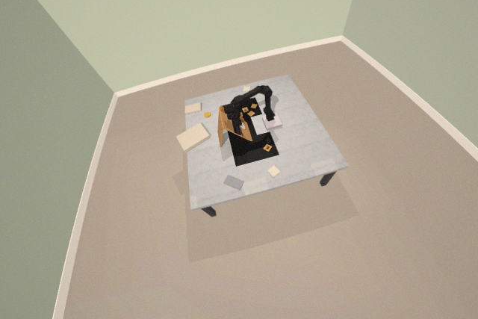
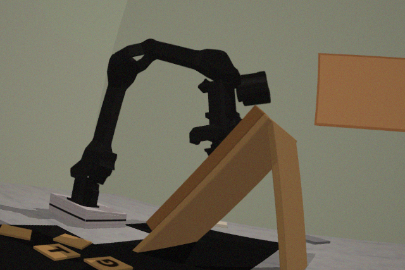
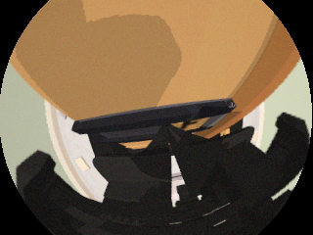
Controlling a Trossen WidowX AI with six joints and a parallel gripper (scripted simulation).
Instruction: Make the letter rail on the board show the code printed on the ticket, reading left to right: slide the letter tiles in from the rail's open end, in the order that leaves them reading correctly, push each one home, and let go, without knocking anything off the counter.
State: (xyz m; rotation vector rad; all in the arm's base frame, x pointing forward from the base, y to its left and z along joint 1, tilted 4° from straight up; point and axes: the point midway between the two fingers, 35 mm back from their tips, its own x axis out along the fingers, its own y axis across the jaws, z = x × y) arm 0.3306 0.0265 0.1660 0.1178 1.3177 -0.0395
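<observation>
The white ticket lies 6 cm behind my gripper tip, 3 cm to the right of it and 8 cm below it. From my gripper tip the other things lie so: cream box: 43 cm ahead, 13 cm to the right, 15 cm below; orange F tile: 3 cm to the right; black mat: 14 cm behind, 5 cm to the right, 17 cm below.
</observation>
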